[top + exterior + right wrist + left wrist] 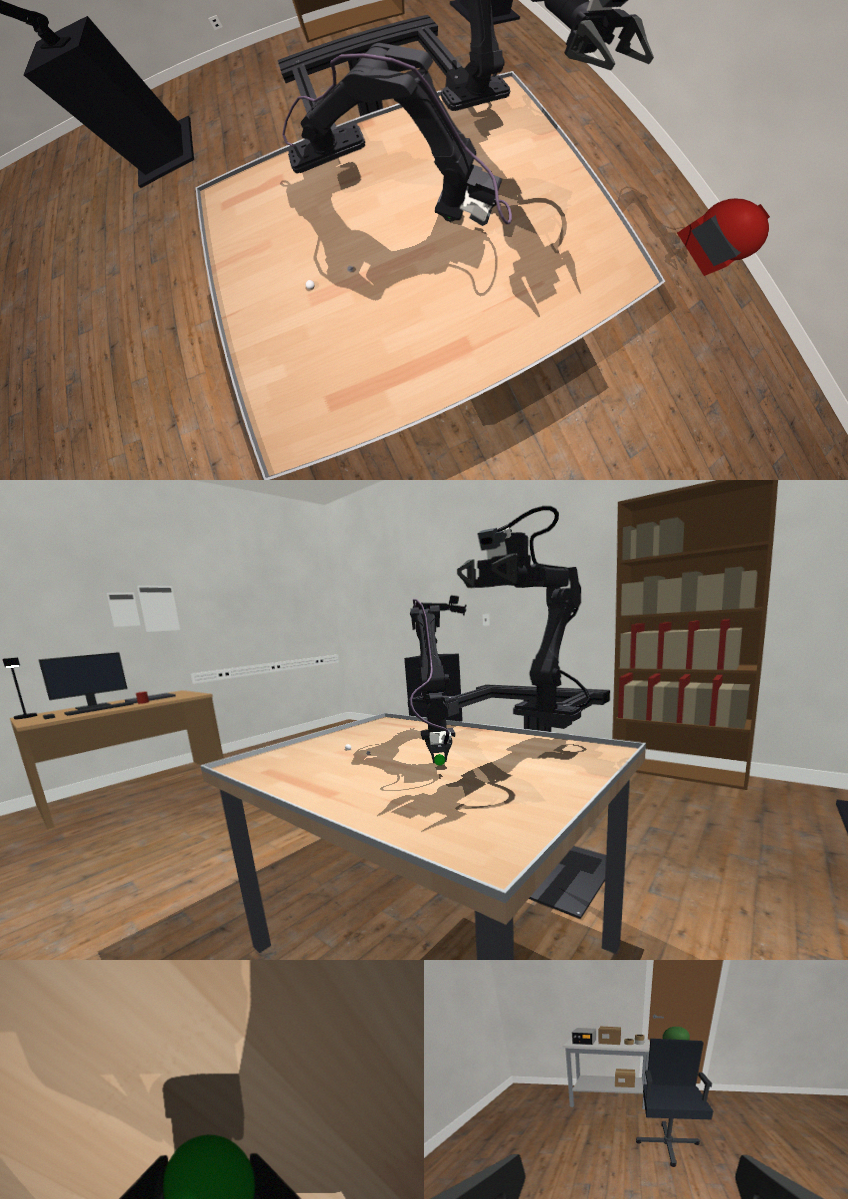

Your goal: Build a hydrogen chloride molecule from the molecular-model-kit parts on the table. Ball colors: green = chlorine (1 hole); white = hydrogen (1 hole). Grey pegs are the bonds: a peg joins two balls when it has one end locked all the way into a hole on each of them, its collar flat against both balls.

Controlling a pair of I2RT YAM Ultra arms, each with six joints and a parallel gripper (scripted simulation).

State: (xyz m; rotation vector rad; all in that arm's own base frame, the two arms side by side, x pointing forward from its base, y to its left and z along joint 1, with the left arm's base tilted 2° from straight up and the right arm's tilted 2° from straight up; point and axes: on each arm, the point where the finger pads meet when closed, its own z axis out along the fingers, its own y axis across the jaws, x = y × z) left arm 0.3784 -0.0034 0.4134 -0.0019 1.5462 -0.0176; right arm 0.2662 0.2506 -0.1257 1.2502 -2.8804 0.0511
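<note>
The green ball is right at my right hand. Also, from my right hand: grey peg: 310 mm to the right, 20 mm ahead, 10 mm below; white ball: 420 mm to the right, 10 mm below, 10 mm ahead.
My left hand is 530 mm above the green ball, 230 mm to the left of it and 100 mm past it. Round my left hand: grey peg 540 mm below, 530 mm to the right, 80 mm behind; then white ball 650 mm to the right, 540 mm below, 90 mm behind.
</note>
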